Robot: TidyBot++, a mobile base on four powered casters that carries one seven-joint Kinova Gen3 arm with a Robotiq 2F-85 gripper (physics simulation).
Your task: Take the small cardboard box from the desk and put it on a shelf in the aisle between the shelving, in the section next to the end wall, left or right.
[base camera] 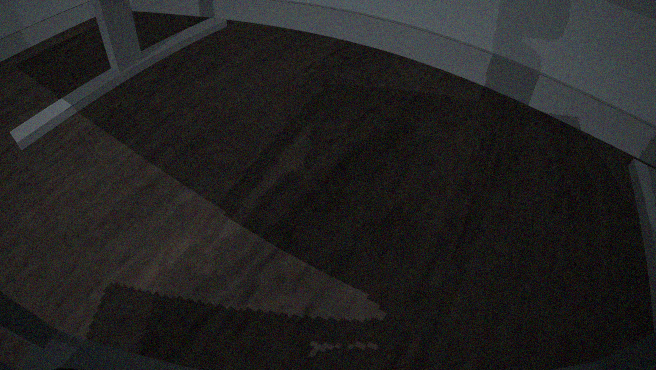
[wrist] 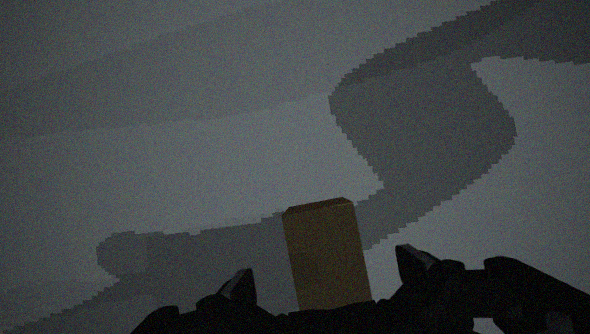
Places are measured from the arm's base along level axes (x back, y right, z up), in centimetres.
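Pixels of known places: gripper, fingertip midpoint: (wrist: 325,273).
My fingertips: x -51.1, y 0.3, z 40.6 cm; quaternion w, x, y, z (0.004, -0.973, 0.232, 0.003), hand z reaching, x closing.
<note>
Behind a point stands the place of what it marks.
The small cardboard box (wrist: 327,255) {x -50.7, y 0.5, z 38.3 cm} shows at the lower middle of the wrist view, brown, its long side running up the picture and slightly tilted to the left. My gripper (wrist: 325,273) {x -51.1, y 0.3, z 40.6 cm} is open, with one finger on each side of the box and a gap on both sides. The gripper's body hides the lower end of the box. How deep the box lies between the fingers is hard to tell. The desk and the shelves cannot be made out for certain in either view.
In the base camera view a white leg frame (base camera: 120,75) stands on the dark wooden floor (base camera: 175,235) {x -34.2, y -20.5, z -39.7 cm} at the upper left. A pale wall (base camera: 425,35) {x -88.2, y 19.4, z -32.0 cm} runs along the back. Another pale upright (base camera: 645,195) shows at the right edge. The light is dim, with large shadows.
</note>
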